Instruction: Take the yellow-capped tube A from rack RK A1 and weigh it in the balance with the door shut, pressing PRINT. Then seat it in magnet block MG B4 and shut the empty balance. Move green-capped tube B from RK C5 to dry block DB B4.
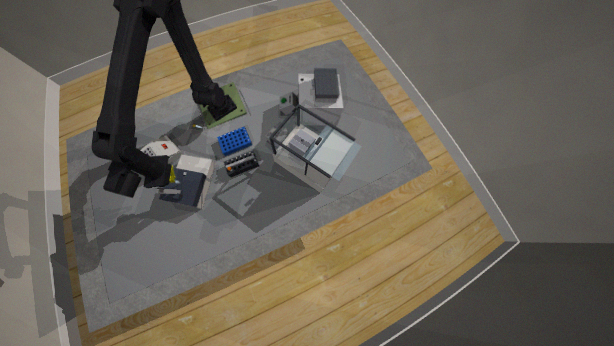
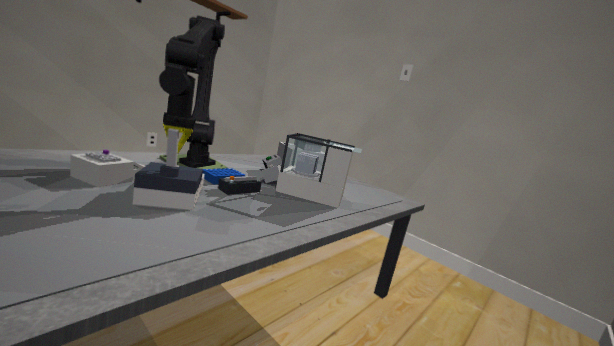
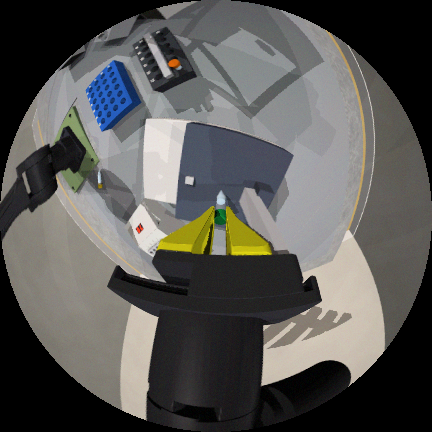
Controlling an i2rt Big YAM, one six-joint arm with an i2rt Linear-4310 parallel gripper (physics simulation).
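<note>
My gripper (image 1: 173, 175) (image 2: 181, 149) (image 3: 219, 211) is shut on the green-capped tube B (image 3: 220, 216), its pale tip pointing away from the fingers. It is above a navy-topped white device (image 1: 187, 189) (image 2: 167, 178) (image 3: 225, 160) with an upright grey post. A small tube with a yellow cap (image 1: 197, 126) (image 3: 100, 185) lies on the table near the green base plate. The blue rack (image 1: 234, 141) (image 2: 223, 175) (image 3: 112, 95) and a black block (image 1: 245, 170) (image 2: 240, 187) (image 3: 185, 77) holding an orange-capped tube stand beyond. The glass balance (image 1: 306, 167) (image 2: 310, 189) has a pane reaching out on its right. Labels are unreadable.
A white keypad box (image 1: 157, 148) (image 2: 102, 170) (image 3: 145, 230) stands beside the navy-topped device. A grey block (image 1: 326, 82) on a white base is at the back right. A green-button box (image 1: 287, 102) (image 2: 271, 161) stands behind the balance. The arm's green base plate (image 1: 238, 105) (image 3: 75, 175) is behind the blue rack.
</note>
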